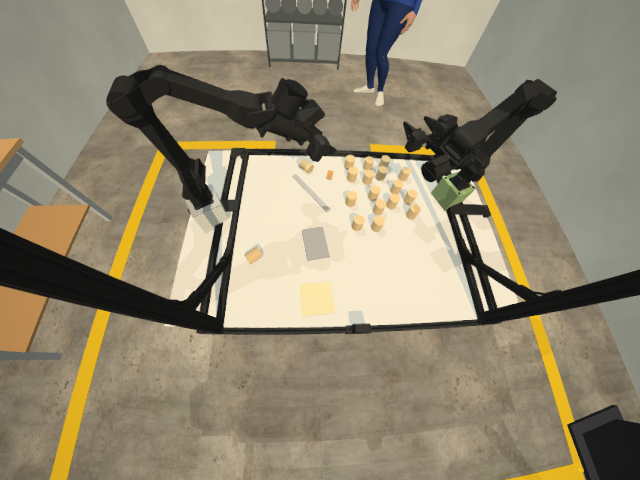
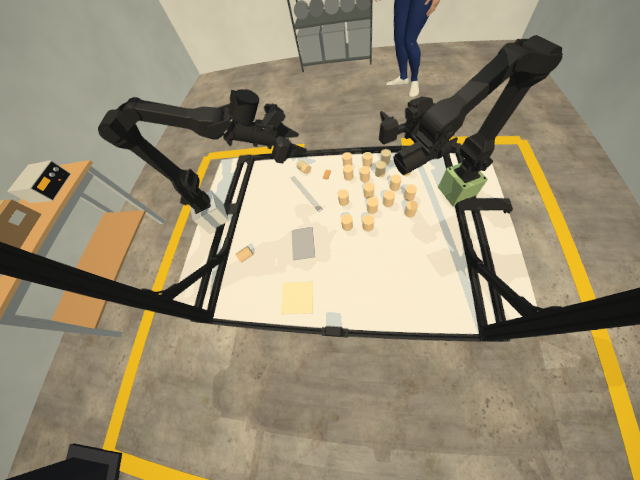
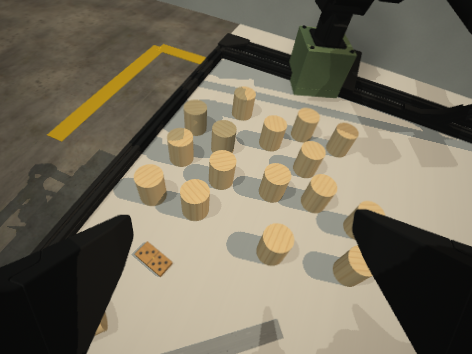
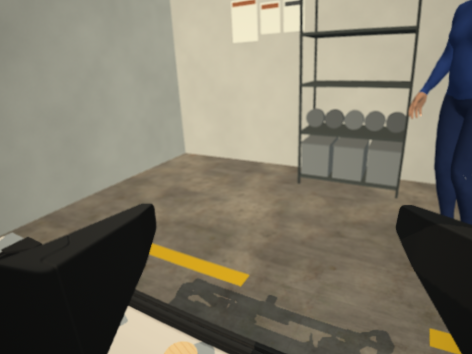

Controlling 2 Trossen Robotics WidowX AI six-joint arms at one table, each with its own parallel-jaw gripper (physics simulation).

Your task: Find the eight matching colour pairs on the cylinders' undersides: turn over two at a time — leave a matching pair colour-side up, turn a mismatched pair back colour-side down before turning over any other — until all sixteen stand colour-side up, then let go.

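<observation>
Sixteen upright wooden cylinders stand in a loose group at the back right of the table, among them a near one, a separate one and a shaded one. The tops that show are plain wood; the undersides are hidden. My left gripper is open and empty, raised near the back edge, left of the group. My right gripper is open and empty, raised beyond the back right edge.
A cylinder lies at the back left, another at the front left. A domino, a grey bar, a grey block and a yellow square lie left of the group.
</observation>
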